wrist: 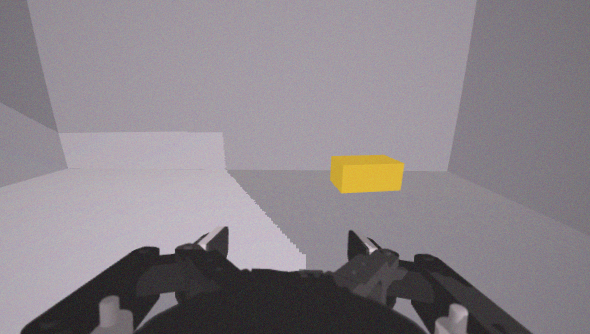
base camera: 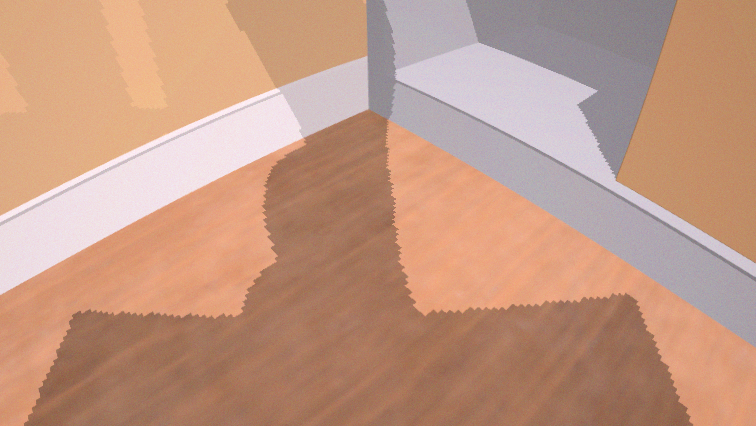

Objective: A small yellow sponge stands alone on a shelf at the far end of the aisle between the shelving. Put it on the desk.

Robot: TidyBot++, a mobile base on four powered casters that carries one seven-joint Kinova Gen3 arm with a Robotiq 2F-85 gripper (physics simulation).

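Frame: origin at the arm's base, x down, y ahead, z right, level; millimetres.
Seen in the pictures: gripper, between the fingertips: (wrist: 288, 241).
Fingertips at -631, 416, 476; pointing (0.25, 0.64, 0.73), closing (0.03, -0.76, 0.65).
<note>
A point is followed by its place in that frame, as x, y, z.
The yellow sponge (wrist: 371, 177) {-618, 440, 696} lies on the grey shelf board (wrist: 425, 220) {-594, 353, 651} in the wrist view, right of the middle, near the back panel. Its front face and top show, and its left end shows at a slant. My gripper (wrist: 288, 241) {-631, 416, 476} is open with nothing between its fingers. The sponge is beyond the fingertips and to the right, apart from them, about in line with the right finger. The sponge and the gripper do not show in the base camera view. The desk does not show in either view.
The shelf bay has a back panel (wrist: 300, 75) {-781, 600, 717} and side panels at left and right (wrist: 535, 110) {-724, 262, 802}. In the base camera view, a white skirting (base camera: 158, 164) {334, 527, -257} meets the grey shelving base (base camera: 529, 185) {374, 508, 205} in a corner. A tan panel (base camera: 703, 132) {221, 396, 323} stands at the right.
</note>
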